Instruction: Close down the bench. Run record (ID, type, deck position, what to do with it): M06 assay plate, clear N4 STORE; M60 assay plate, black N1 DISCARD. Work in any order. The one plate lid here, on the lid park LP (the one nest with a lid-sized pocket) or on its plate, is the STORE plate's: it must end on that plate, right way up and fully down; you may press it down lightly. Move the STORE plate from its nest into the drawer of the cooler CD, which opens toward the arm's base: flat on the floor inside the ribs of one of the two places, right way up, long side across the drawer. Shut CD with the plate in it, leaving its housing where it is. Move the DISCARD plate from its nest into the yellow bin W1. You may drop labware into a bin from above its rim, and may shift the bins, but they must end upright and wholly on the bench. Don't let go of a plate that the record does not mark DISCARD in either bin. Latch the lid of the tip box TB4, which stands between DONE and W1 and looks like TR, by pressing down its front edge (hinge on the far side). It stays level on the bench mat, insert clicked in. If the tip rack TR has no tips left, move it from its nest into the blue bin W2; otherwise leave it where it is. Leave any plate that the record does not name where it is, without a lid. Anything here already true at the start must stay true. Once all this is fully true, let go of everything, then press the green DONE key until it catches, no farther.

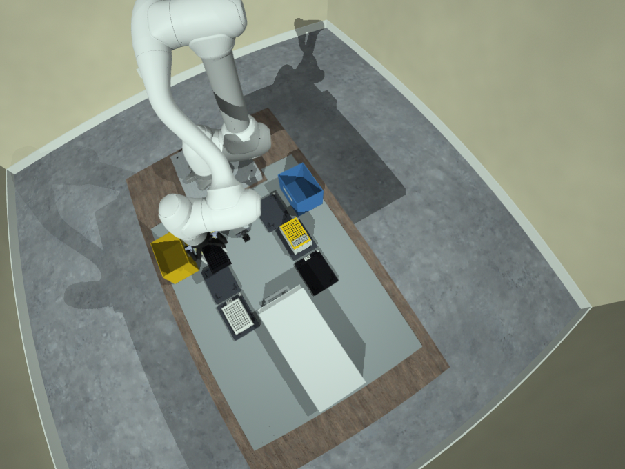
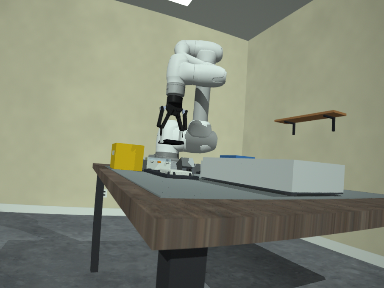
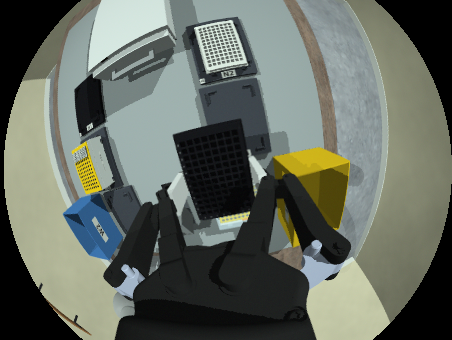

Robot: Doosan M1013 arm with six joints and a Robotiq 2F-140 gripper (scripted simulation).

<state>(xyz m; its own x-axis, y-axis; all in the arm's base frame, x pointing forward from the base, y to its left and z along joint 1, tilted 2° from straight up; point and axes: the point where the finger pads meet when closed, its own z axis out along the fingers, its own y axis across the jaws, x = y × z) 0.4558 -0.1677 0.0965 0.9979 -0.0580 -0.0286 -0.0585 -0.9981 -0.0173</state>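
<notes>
My hand is 15 cm past the green DONE key, 15 cm to the right of it and 10 cm above it. The rest, counted from my hand: tip box lid: 11 cm behind, 2 cm to the right, 11 cm below; black assay plate: 2 cm below; tip box TB4: 11 cm behind, 2 cm to the right, 12 cm below.
</notes>
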